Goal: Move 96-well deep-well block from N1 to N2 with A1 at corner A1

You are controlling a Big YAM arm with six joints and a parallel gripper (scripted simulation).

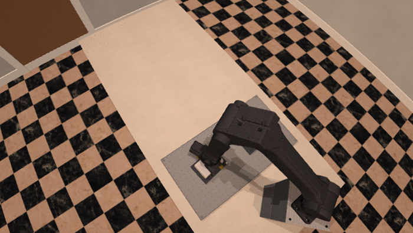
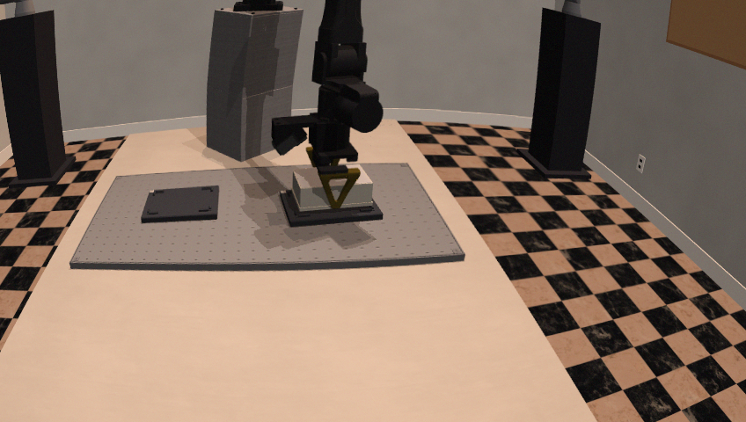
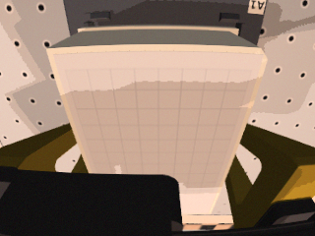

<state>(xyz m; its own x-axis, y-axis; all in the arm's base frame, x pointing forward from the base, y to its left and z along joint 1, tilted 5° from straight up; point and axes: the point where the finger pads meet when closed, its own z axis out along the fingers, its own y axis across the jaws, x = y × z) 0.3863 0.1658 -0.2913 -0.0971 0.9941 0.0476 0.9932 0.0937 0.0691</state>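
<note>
The dark plate nest N2 lies 20 mm below my hand. Round my hand: white 96-well deep-well block: 10 mm above; dark plate nest N1: 30 mm behind, 290 mm to the right, 20 mm below.
</note>
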